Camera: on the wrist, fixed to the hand. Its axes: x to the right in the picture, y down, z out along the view.
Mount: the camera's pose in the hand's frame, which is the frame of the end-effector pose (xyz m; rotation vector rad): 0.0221 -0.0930 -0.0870 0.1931 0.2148 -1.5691
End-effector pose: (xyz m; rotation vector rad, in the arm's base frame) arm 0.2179 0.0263 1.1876 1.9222 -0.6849 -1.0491
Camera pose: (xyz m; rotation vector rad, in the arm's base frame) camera 0.3107 0.0922 1.1264 -2.4438 -1.0716 1.4749
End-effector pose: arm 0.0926 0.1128 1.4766 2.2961 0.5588 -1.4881
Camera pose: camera 0.1222 0.2384 1.4832 -1.2831 -1.7693 1.1147
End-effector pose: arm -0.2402 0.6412 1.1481 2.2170 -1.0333 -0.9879
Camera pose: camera -0.1218 0.6896 1.1292 -2.6135 -0.8809 0.9300
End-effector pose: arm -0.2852 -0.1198 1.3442 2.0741 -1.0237 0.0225
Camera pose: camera -0.1807 -0.0439 1.3497 2.4232 0.9082 -0.4424
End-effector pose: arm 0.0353 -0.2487 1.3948 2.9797 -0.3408 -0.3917
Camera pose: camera 0.0985 -0.1564 1.4596 -2.2835 -1.7726 0.0785
